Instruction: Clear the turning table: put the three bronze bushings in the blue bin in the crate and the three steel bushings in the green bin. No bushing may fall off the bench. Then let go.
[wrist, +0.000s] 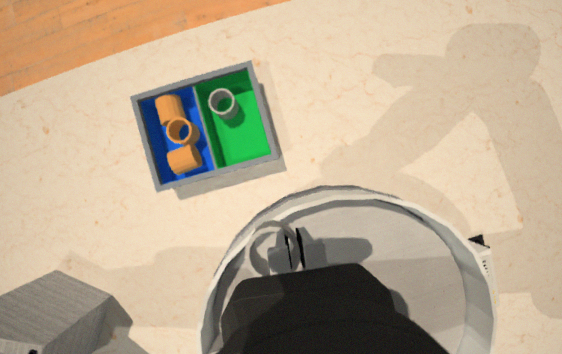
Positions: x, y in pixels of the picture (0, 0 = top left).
Labels:
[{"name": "my gripper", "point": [292, 241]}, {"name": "grey turning table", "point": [446, 284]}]

